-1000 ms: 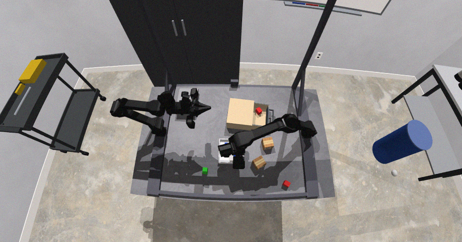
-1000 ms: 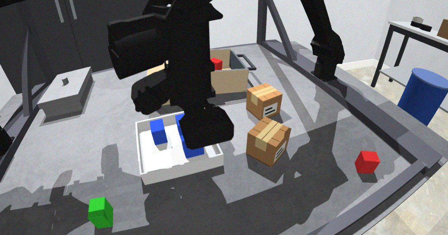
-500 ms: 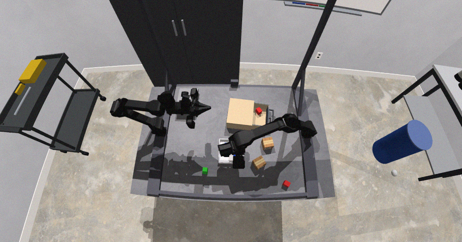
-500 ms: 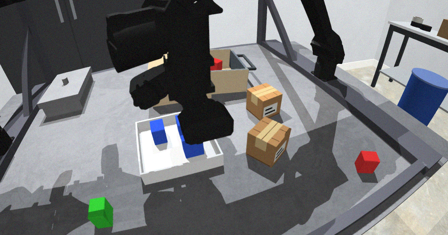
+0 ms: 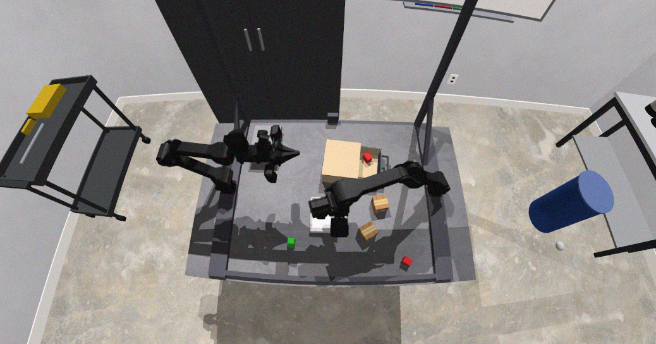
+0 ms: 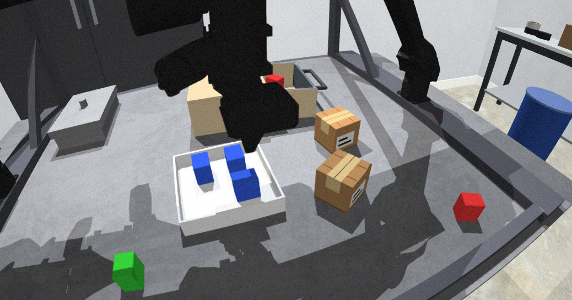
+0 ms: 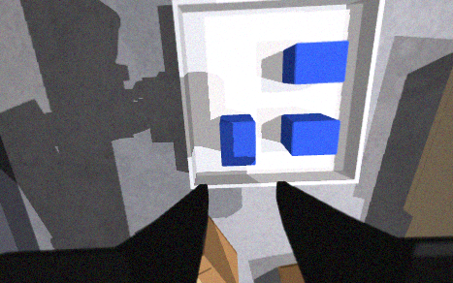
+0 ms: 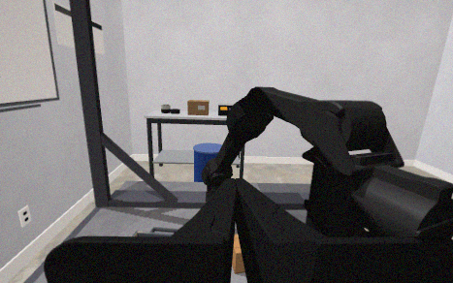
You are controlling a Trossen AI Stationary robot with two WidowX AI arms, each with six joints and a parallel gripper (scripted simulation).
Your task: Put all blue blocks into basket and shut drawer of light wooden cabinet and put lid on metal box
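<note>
Now: left hand 3 cm past the white basket, 4 cm to the left of it and 12 cm above it. From my left hand the other things lie so: light wooden cabinet (26 cm behind, 7 cm to the left, 10 cm below); then drawer (25 cm behind, 13 cm to the left, 10 cm below); then green block (9 cm ahead, 18 cm to the right, 12 cm below).
</note>
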